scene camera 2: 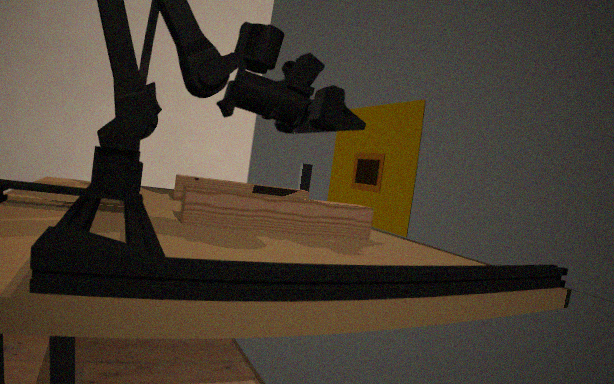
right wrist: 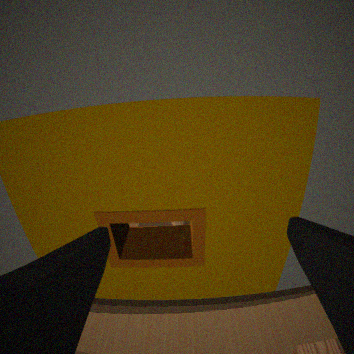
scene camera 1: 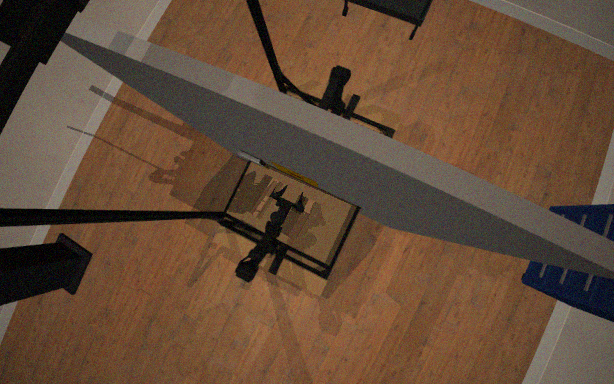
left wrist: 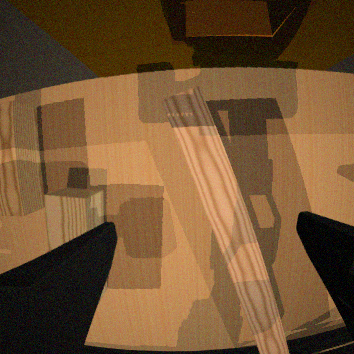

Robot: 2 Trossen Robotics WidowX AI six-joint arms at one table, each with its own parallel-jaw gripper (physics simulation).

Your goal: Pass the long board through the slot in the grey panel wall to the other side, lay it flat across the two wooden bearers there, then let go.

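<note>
The long board (left wrist: 220,195) lies on the table in the left wrist view, running from upper middle to the bottom edge. My left gripper (left wrist: 208,227) is open, its fingers apart on either side of the board in that view and touching nothing visible. My right gripper (scene camera 1: 292,194) (scene camera 2: 364,125) (right wrist: 199,232) is open and empty, above the bearers and facing the wall. The near bearer (scene camera 2: 275,217) and far bearer (scene camera 2: 220,183) lie on the right arm's table. The slot's orange frame (scene camera 2: 382,172) (right wrist: 199,235) sits in a yellow panel on the grey wall (scene camera 1: 200,100) (scene camera 2: 475,150) (right wrist: 175,50).
Two wooden blocks, one tall (left wrist: 20,175) and one smaller (left wrist: 75,212), stand left of the long board. The yellow panel (scene camera 2: 400,140) (right wrist: 240,160) rises behind the right arm's table edge. A dark rail (scene camera 2: 350,282) runs along that table's near edge. Shadows cross the board.
</note>
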